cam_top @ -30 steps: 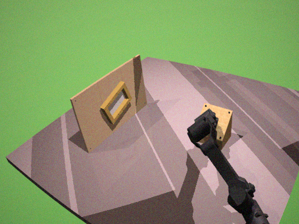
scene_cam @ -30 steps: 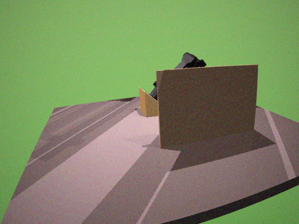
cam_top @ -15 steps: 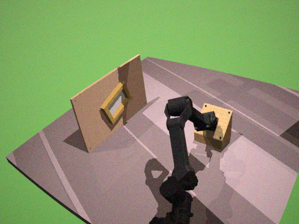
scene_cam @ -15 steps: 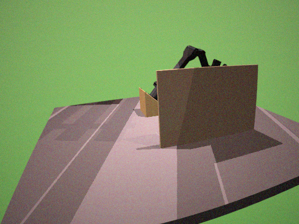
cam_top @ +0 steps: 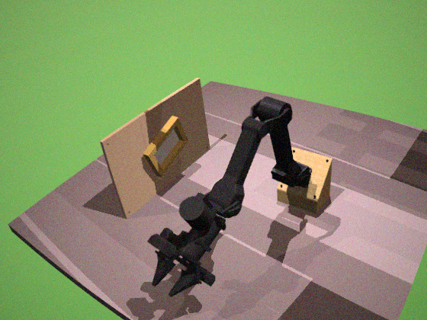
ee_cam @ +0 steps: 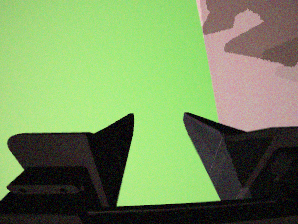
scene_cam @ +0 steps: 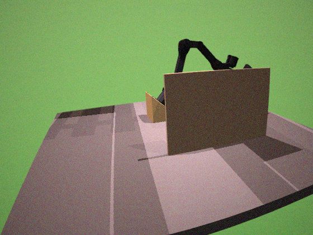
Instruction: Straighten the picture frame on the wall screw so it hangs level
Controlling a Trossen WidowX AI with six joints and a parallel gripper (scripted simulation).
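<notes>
My gripper tip is 49 cm to the left of the picture frame and 37 cm short of it. The rest, counted from my gripper tip: tan wall panel (49 cm to the right, 38 cm ahead).
</notes>
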